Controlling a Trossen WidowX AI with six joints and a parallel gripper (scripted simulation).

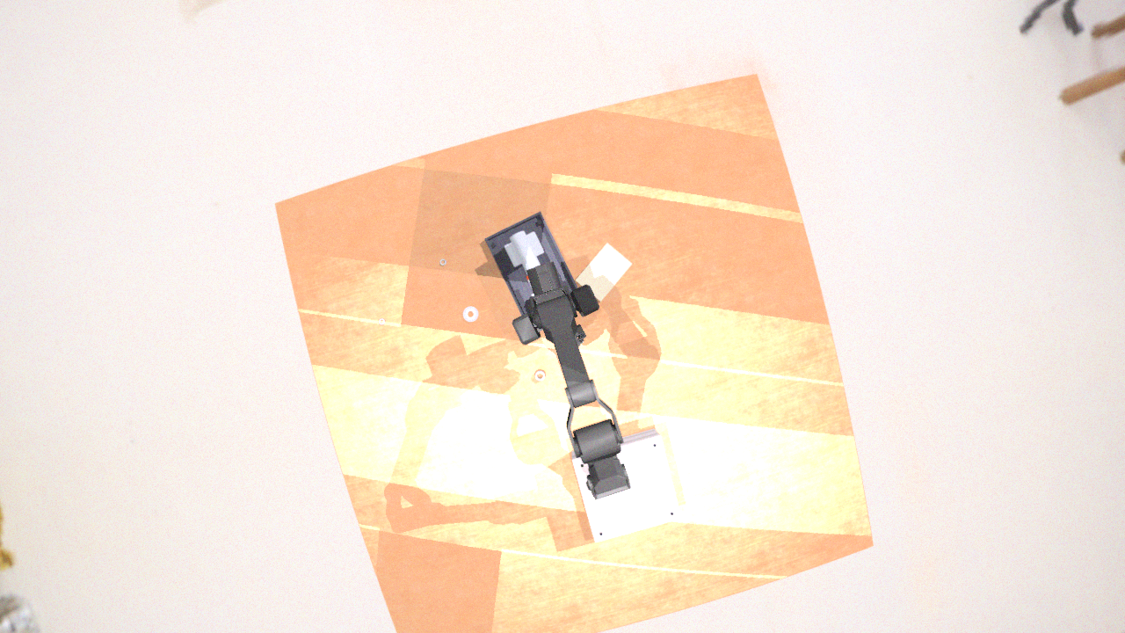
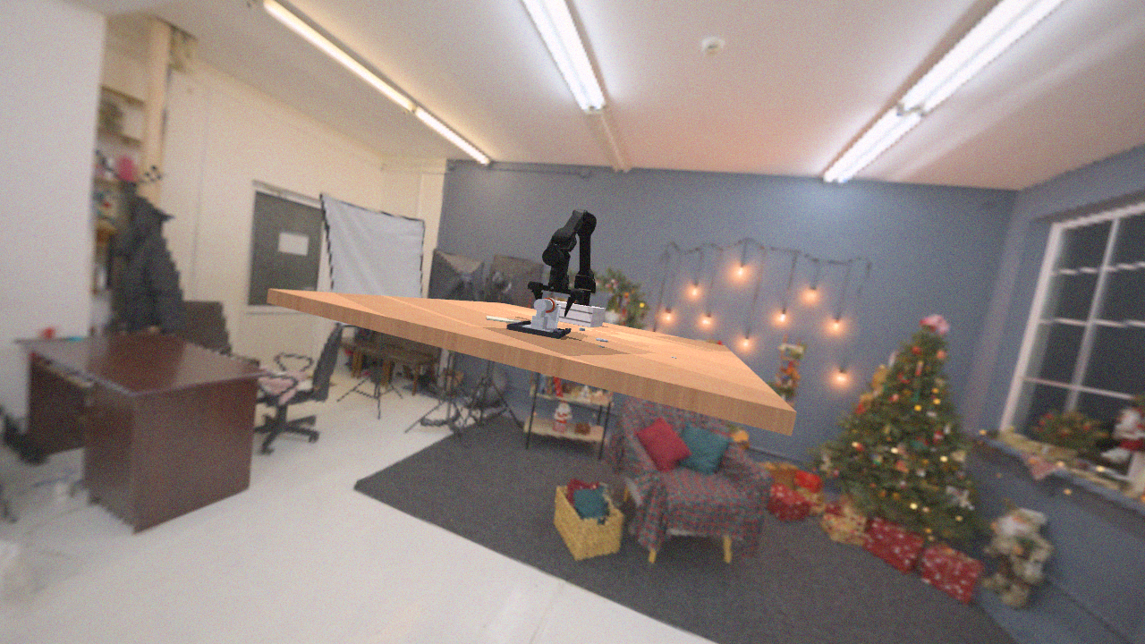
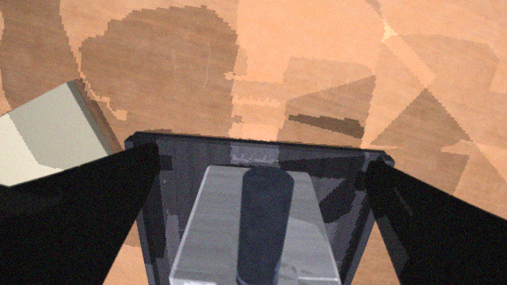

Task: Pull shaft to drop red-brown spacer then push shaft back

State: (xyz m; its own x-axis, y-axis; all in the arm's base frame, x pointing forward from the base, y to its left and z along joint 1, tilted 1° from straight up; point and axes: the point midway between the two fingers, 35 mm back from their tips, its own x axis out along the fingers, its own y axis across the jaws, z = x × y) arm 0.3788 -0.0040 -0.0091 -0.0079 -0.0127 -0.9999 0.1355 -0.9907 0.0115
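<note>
Right now the dark grey shaft is 8 cm ahead of my gripper tip, 1 cm to the left of it and 3 cm above it. Round my gripper tip: red-brown spacer (10 cm ahead, 1 cm to the left, 3 cm above); then cream flat block (6 cm ahead, 14 cm to the right, 4 cm below).
</note>
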